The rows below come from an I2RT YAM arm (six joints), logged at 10 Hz.
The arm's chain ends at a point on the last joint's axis. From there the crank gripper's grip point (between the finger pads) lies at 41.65 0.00 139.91 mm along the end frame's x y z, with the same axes.
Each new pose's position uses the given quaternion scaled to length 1; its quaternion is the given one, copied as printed.
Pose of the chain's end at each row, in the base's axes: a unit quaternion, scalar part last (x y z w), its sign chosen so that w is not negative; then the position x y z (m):
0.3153, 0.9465, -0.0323, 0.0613, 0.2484, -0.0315, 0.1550
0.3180, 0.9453, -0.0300, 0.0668, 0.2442, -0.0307, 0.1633
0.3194, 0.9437, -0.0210, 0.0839, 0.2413, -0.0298, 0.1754
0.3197, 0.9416, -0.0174, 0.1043, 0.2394, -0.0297, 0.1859
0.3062, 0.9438, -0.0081, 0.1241, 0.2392, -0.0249, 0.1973
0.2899, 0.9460, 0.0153, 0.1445, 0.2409, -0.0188, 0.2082
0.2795, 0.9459, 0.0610, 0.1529, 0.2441, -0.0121, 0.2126
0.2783, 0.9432, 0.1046, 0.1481, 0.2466, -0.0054, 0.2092
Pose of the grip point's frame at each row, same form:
0.3153, 0.9465, -0.0323, 0.0613, 0.2287, -0.0208, 0.0108
0.3180, 0.9453, -0.0300, 0.0668, 0.2263, -0.0197, 0.0188
0.3194, 0.9437, -0.0210, 0.0839, 0.2290, -0.0179, 0.0304
0.3197, 0.9416, -0.0174, 0.1043, 0.2331, -0.0187, 0.0405
0.3062, 0.9438, -0.0081, 0.1241, 0.2387, -0.0137, 0.0518
0.2899, 0.9460, 0.0153, 0.1445, 0.2475, -0.0034, 0.0632
0.2795, 0.9459, 0.0610, 0.1529, 0.2561, 0.0149, 0.0696
0.2783, 0.9432, 0.1046, 0.1481, 0.2605, 0.0338, 0.0693

